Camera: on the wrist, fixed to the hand. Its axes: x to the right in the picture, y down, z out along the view.
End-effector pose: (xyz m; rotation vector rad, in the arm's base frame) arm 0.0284 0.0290 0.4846 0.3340 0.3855 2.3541
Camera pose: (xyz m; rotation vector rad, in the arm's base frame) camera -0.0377 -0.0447 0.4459 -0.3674 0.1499 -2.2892
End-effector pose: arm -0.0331 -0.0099 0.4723 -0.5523 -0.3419 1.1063
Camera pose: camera -0.0576 -0.0098 0.3689 -1.0615 0.1373 2.5945
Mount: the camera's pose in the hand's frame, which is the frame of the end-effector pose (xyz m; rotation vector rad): -0.0091 0.0780 -0.0716 -0.1913 0.0511 1.6002
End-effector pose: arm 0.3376 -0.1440 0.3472 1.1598 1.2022 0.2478
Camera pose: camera 0.3064 -0.0748 0.4216 1.7028 0.0163 1.5312
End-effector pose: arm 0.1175 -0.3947 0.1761 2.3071 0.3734 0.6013
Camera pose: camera 0.0798 -0.4128 0.2738 1.9679 -1.5818 1.2880
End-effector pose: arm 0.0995 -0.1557 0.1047 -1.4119 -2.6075 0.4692
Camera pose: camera 0.1853 -0.1088 0.1462 2.8496 0.8223 -0.2176
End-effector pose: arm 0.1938 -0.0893 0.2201 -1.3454 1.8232 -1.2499
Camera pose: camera 0.1041 -0.0500 0.1788 0.3106 2.1462 -0.1947
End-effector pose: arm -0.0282 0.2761 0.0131 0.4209 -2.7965 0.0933
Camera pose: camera -0.0221 0.3609 0.0768 -1.7879 -2.2813 0.1567
